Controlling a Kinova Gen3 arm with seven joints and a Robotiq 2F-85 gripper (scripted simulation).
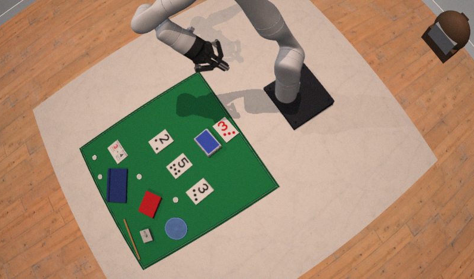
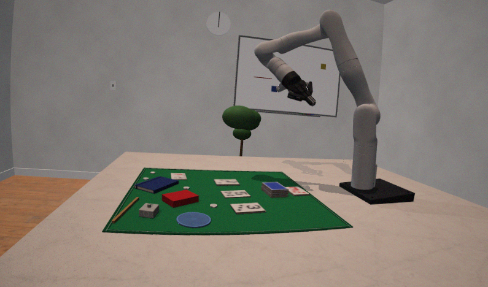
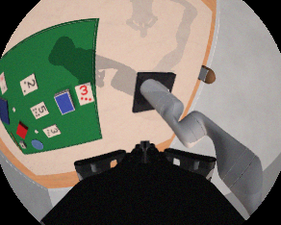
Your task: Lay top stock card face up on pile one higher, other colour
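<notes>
The card lies 16 cm ahead of my hand, 8 cm to the left of it and 31 cm below it. Also, from my hand: book (56 cm ahead, 2 cm to the right, 33 cm below); green mat (34 cm ahead, 5 cm to the left, 35 cm below); red box (49 cm ahead, 13 cm to the left, 33 cm below).
</notes>
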